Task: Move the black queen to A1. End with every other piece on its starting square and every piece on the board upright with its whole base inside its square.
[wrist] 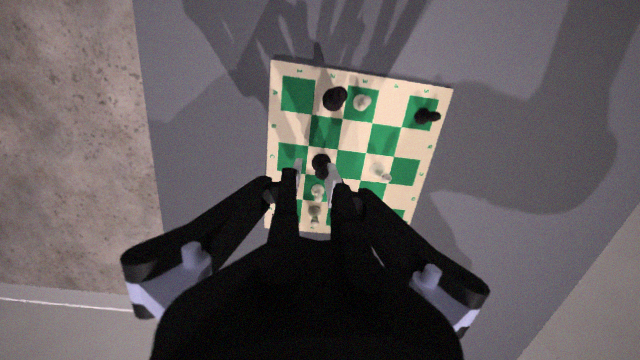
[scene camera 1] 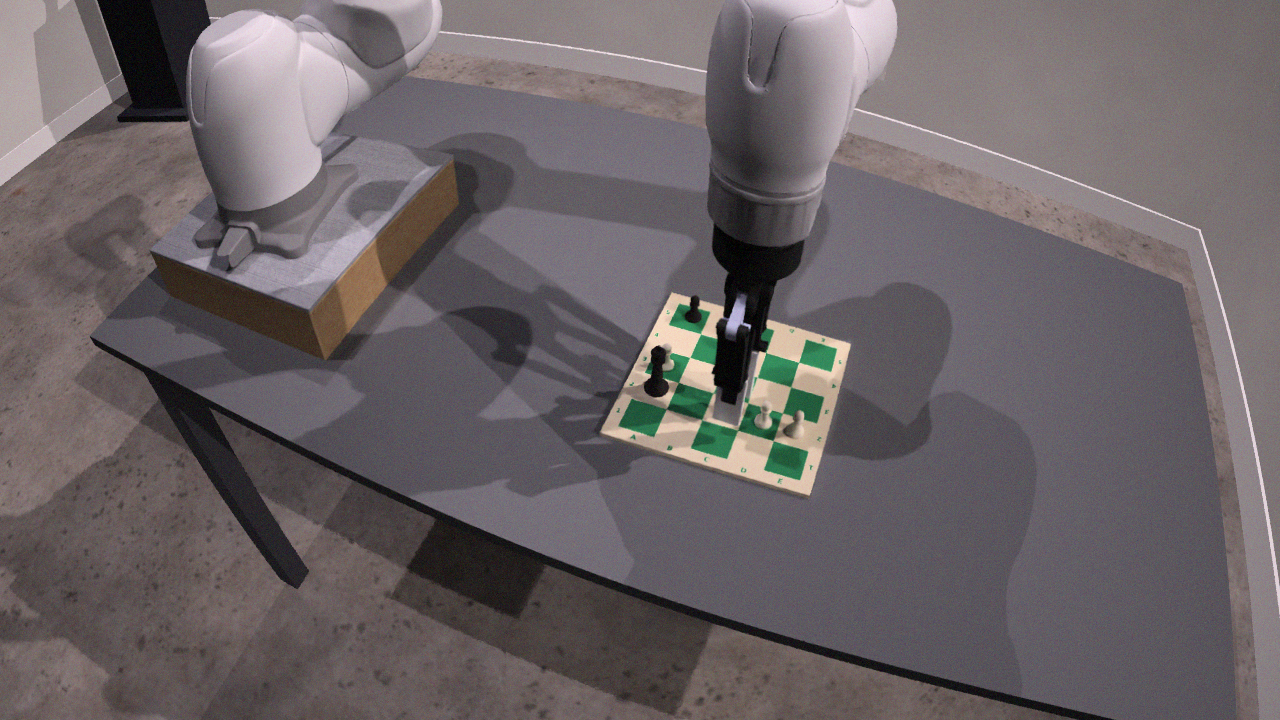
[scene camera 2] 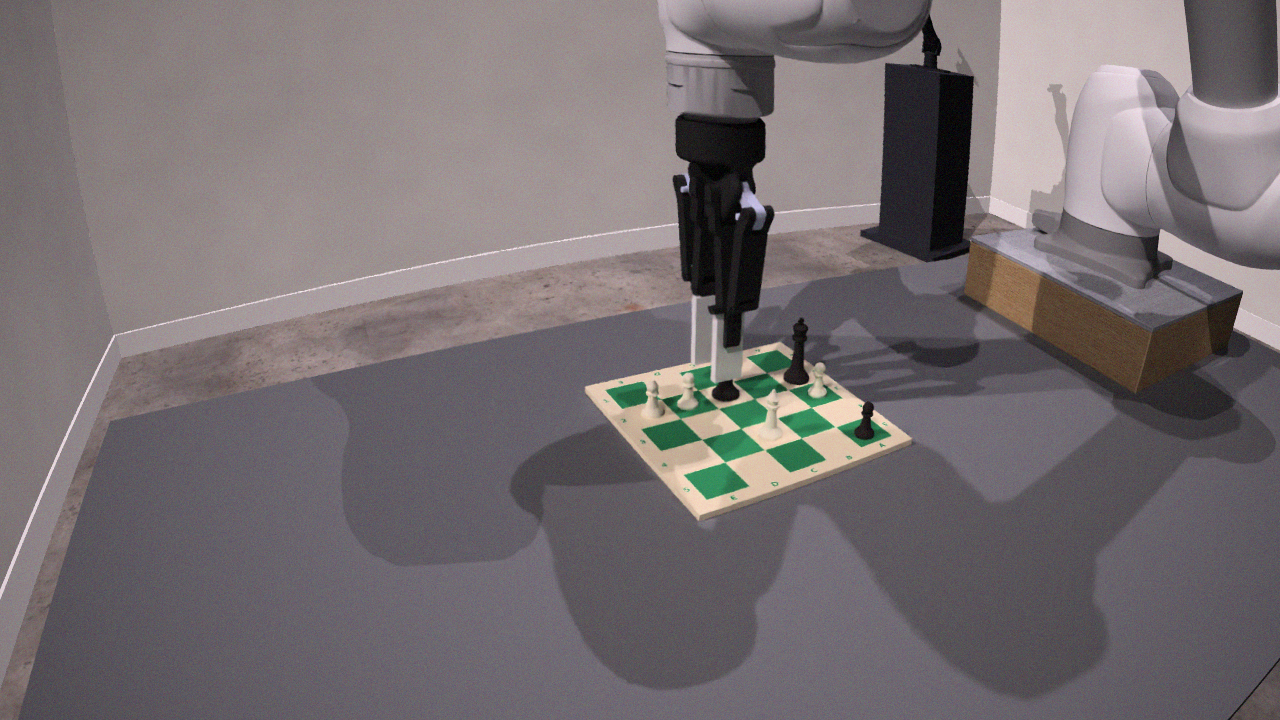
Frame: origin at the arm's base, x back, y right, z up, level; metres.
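Seen in the pictures: gripper, between the fingertips: (wrist: pixel 313 171) (scene camera 1: pixel 732 405) (scene camera 2: pixel 715 369); arm's base, origin of its link: (scene camera 1: pixel 277 209) (scene camera 2: pixel 1105 257).
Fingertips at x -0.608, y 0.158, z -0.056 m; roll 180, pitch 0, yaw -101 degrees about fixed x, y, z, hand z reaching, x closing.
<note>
Offsets run from my fingertips to a thing's top centre. "pt": to the spot under its first point. Level surfaces: height alone.
The black queen @(dz +0.030, dx +0.004, dy -0.009 m) (scene camera 2: pixel 725 391) (wrist: pixel 320 161) stands on C2; in the first scene view it is hidden behind the fingers. My gripper (scene camera 1: pixel 734 407) (scene camera 2: pixel 715 371) (wrist: pixel 313 171) is low over C2, its fingers drawn in but still apart, one on each side of the queen's upper part. The wrist view shows a gap on the row 1 side, so it is open and not gripping her. Square A1 @(pt dz -0.023, dx +0.087, dy +0.014 m) (scene camera 1: pixel 642 417) (scene camera 2: pixel 771 360) (wrist: pixel 298 95) is a green corner square with no piece on it. The black king @(dz +0.040, dx +0.080, dy -0.028 m) (scene camera 1: pixel 657 374) (scene camera 2: pixel 797 353) (wrist: pixel 334 98) stands upright on A2.
The board @(dz -0.023, dx -0.001, dy -0.048 m) (scene camera 1: pixel 650 445) (scene camera 2: pixel 700 513) lies on the grey table @(dz -0.029 m) (scene camera 1: pixel 429 402). A white pawn @(dz +0.009, dx -0.034, dy -0.004 m) (scene camera 2: pixel 687 394) on D2 is close beside the fingers, another @(dz +0.009, dx -0.069, dy +0.003 m) (scene camera 2: pixel 653 401) on E2. A white pawn @(dz +0.009, dx +0.076, dy -0.061 m) (scene camera 2: pixel 818 382) is on A3, a white piece @(dz +0.021, dx -0.010, dy -0.086 m) (scene camera 2: pixel 771 419) on C4, a black pawn @(dz +0.009, dx +0.057, dy -0.139 m) (scene camera 2: pixel 864 422) on A5.
</note>
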